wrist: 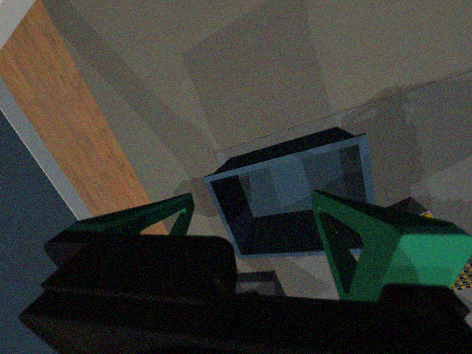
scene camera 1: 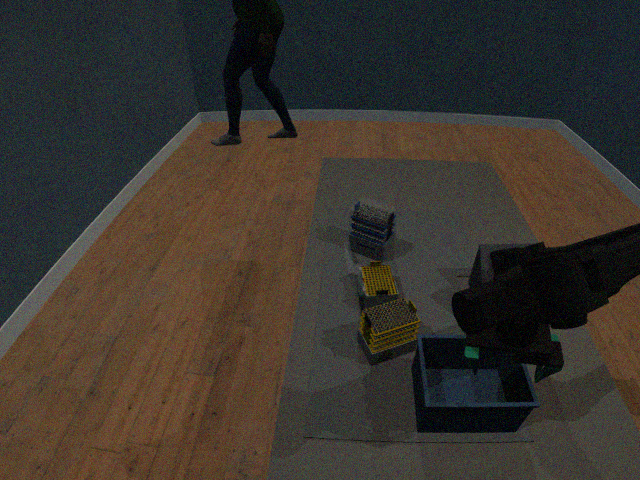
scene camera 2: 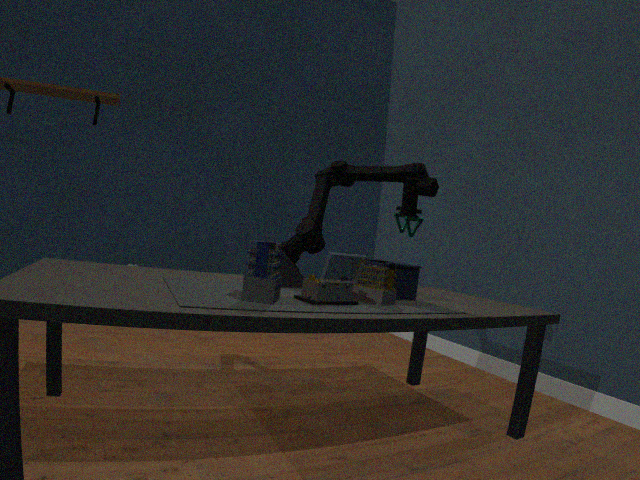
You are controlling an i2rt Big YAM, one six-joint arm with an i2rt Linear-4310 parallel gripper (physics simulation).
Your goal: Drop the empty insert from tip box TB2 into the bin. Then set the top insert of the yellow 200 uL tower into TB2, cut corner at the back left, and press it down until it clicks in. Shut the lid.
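Note:
My gripper point(scene camera 1: 506, 376) point(scene camera 2: 406, 233) point(wrist: 249, 198) is open, with nothing between its green fingers, high above the blue bin point(scene camera 1: 480, 406) point(scene camera 2: 408, 282) point(wrist: 286, 157). No insert shows on the visible part of the bin's floor. Tip box TB2 point(scene camera 1: 379, 299) point(scene camera 2: 333, 292) stands with its clear lid point(scene camera 2: 342, 267) raised. A yellow grid insert point(scene camera 1: 378, 280) without tips lies at its top. The yellow tower point(scene camera 1: 390, 330) point(scene camera 2: 375, 274) point(wrist: 463, 278) stands between TB2 and the bin, with several stacked inserts, the top one filled with tips. The cut corners are too dark to make out.
A blue tower point(scene camera 1: 371, 227) point(scene camera 2: 264, 266) stands on the other side of TB2. A dark grey box point(scene camera 1: 481, 266) stands partly behind the arm. The table's edge point(scene camera 2: 289, 324) runs along the front in scene camera 2. A person point(scene camera 1: 253, 67) stands far off on the floor.

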